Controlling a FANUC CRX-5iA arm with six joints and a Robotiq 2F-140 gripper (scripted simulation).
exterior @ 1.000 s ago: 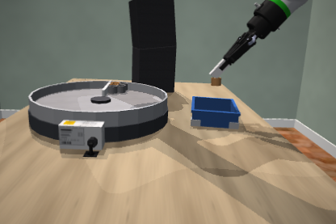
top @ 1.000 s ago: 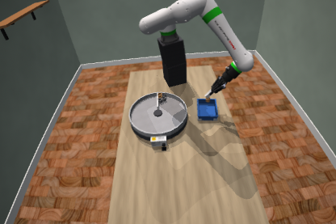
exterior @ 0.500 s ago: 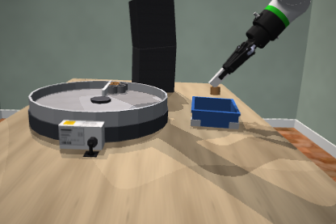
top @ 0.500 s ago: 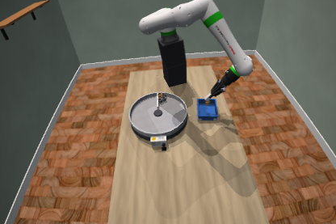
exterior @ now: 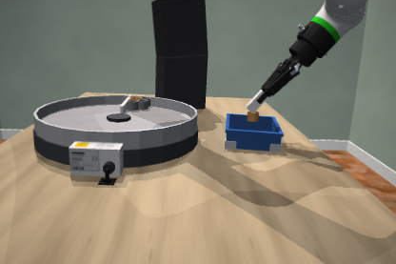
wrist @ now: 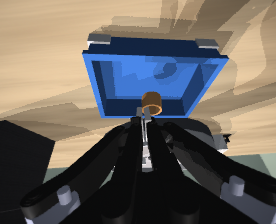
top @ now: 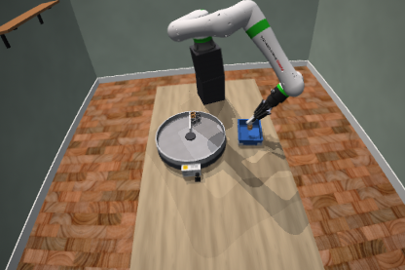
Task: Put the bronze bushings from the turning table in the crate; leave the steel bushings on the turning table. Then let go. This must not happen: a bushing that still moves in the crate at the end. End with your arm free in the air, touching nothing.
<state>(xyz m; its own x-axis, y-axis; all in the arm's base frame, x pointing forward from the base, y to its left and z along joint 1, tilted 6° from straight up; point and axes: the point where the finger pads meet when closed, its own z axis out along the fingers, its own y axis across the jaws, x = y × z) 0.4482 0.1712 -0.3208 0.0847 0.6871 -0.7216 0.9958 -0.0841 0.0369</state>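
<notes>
My hand is 80 mm above the blue crate, 10 mm to the left of it and 10 mm short of it.
</notes>
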